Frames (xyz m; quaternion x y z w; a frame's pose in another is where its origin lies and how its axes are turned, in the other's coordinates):
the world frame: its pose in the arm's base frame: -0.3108 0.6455 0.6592 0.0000 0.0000 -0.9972 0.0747
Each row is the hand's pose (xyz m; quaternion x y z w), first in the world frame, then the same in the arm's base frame.
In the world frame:
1: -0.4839 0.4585 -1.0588 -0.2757 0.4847 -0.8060 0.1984
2: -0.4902 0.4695 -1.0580 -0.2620 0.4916 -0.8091 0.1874
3: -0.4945 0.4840 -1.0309 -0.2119 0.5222 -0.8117 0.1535
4: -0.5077 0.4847 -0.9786 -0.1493 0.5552 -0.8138 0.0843
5: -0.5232 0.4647 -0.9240 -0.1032 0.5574 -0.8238 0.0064
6: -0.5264 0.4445 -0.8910 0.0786 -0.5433 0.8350 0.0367
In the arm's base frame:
1: 0.2360 0.2642 -0.3996 -0.4628 -0.3111 0.2581 0.7889
2: 0.2439 0.2543 -0.3988 -0.4706 -0.2980 0.2473 0.7928
3: 0.2503 0.2406 -0.3717 -0.5049 -0.2503 0.2137 0.7980
4: 0.2634 0.2418 -0.3194 -0.5425 -0.1904 0.1449 0.8053
5: 0.2758 0.2639 -0.2648 -0.5481 -0.1445 0.0679 0.8210
6: 0.2759 0.2844 -0.2318 -0.5359 -0.1190 0.0258 0.8354

